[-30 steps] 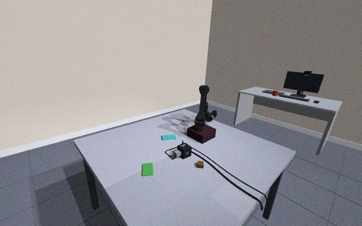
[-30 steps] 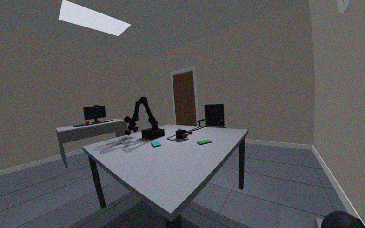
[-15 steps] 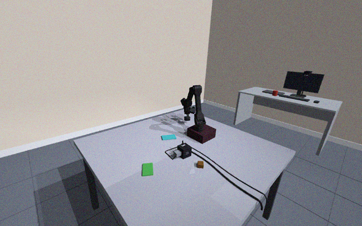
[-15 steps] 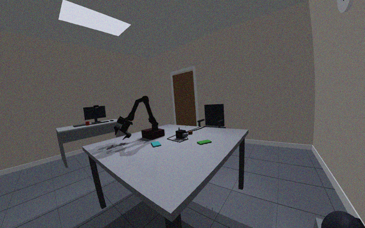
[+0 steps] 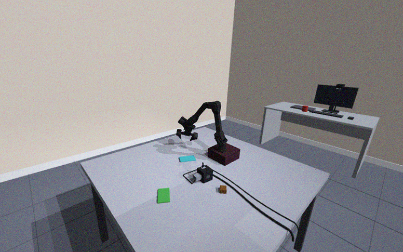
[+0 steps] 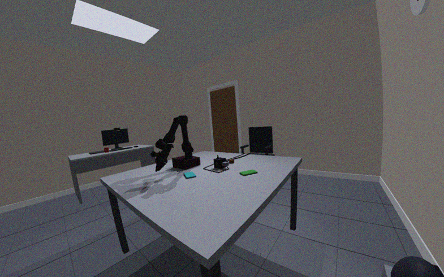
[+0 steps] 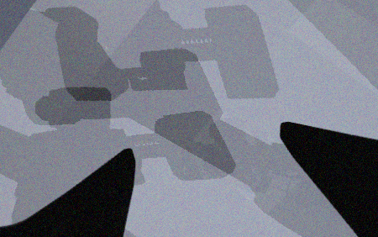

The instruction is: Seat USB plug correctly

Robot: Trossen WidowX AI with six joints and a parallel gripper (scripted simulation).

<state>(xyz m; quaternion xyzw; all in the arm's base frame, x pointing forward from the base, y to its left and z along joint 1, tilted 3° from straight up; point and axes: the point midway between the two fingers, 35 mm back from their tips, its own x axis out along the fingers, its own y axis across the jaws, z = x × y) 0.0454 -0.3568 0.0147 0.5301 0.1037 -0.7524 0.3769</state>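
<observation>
Right now my gripper tip is 42 cm to the right of the dark USB plug, 26 cm short of it and 2 cm below it. The rest, counted from my gripper tip: green pad (55 cm ahead, 37 cm to the left, 6 cm below); then teal pad (18 cm to the left, 15 cm ahead, 6 cm below); then USB socket (43 cm to the left, 26 cm ahead).
</observation>
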